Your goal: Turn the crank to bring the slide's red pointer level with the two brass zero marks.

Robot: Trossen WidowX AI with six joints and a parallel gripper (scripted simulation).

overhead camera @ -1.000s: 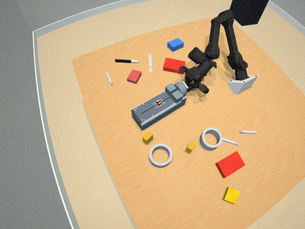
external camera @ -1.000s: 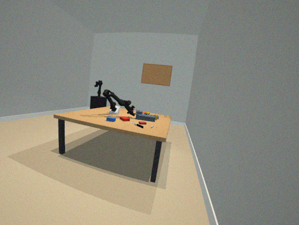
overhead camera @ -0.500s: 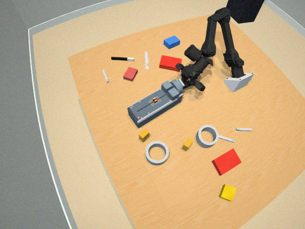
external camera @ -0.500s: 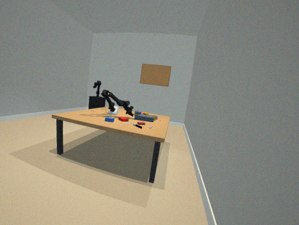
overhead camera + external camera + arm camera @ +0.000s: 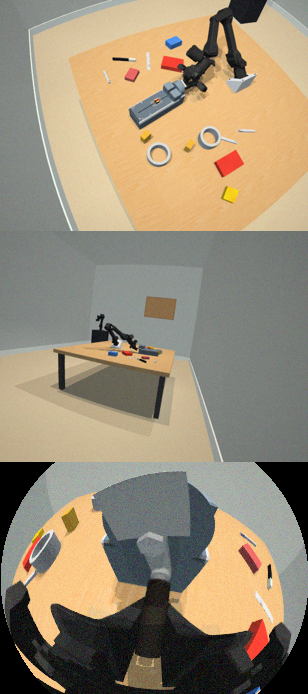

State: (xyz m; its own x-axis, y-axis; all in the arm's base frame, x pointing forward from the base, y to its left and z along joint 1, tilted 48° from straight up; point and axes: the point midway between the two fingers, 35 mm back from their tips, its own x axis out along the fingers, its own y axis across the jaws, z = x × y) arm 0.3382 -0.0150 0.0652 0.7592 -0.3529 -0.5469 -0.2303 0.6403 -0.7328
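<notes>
Right now my gripper tip is 2 cm past the dark crank handle and 3 cm below it. Round my gripper tip: red block 20 cm ahead, 20 cm to the right, 2 cm below; red pointer 16 cm ahead, 4 cm to the left, 5 cm above; black marker 19 cm ahead, 33 cm to the right, 2 cm below.
</notes>
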